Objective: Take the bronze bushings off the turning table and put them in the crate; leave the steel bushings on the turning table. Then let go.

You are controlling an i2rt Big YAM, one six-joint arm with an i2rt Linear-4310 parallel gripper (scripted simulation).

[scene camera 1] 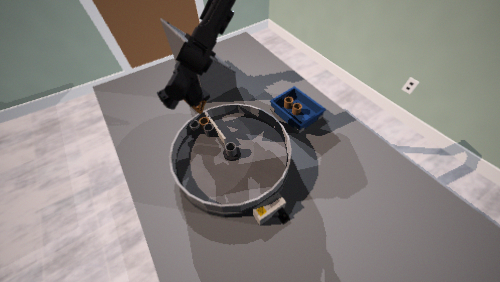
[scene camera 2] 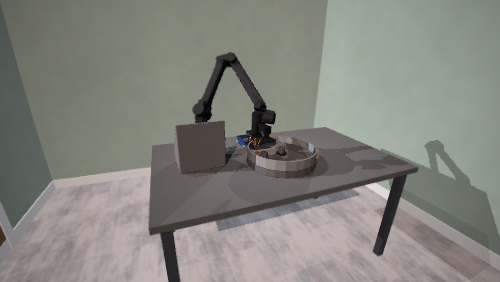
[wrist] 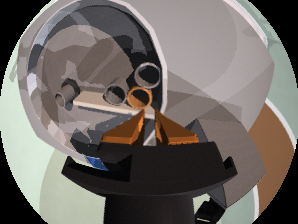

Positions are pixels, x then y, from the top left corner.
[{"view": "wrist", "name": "my gripper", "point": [149, 113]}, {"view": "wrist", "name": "round turning table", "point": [88, 52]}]
